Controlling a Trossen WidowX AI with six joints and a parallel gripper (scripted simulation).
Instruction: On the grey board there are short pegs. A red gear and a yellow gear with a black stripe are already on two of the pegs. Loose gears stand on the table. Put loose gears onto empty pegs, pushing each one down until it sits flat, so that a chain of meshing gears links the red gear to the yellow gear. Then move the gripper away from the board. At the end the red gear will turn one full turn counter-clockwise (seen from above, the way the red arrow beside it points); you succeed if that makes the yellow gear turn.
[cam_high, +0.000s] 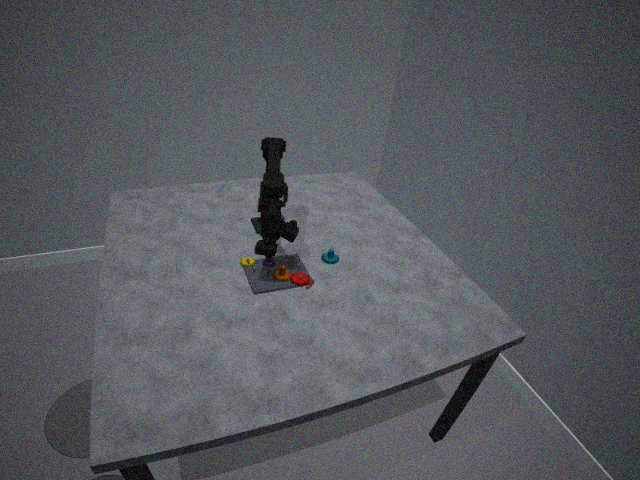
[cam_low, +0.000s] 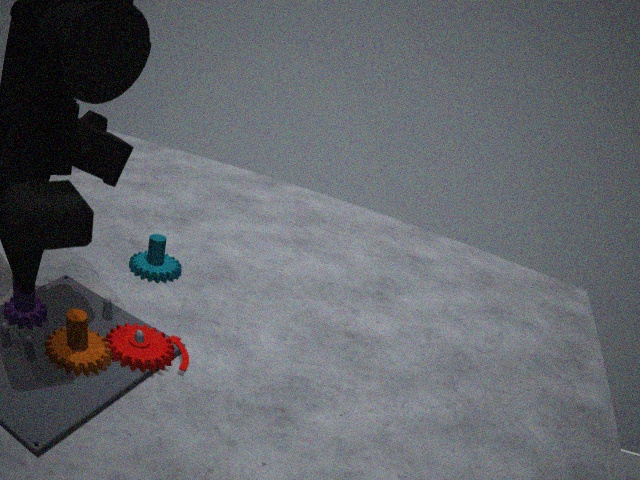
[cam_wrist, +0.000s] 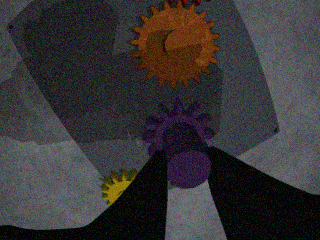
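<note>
Right now the orange gear is 30 mm ahead of my gripper tip, 40 mm to the left of it and 50 mm below it. From my gripper tip the other things lie so: red gear 60 mm ahead, 90 mm to the left, 60 mm below; yellow gear 70 mm behind, 50 mm to the right, 60 mm below; purple gear 10 mm below.
</note>
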